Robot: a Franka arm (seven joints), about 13 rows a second.
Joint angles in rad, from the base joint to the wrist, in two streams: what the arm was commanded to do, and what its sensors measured. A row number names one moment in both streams.
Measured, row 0:
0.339 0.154 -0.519 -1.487 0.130 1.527 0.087
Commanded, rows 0 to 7:
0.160 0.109 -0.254 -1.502 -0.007 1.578 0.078
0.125 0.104 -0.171 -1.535 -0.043 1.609 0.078
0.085 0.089 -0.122 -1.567 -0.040 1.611 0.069
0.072 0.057 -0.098 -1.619 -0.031 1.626 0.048
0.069 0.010 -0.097 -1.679 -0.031 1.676 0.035
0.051 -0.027 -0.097 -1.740 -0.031 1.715 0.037
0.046 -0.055 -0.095 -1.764 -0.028 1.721 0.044
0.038 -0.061 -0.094 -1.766 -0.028 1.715 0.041
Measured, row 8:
0.069 0.030 -0.112 -1.676 -0.013 1.687 0.055
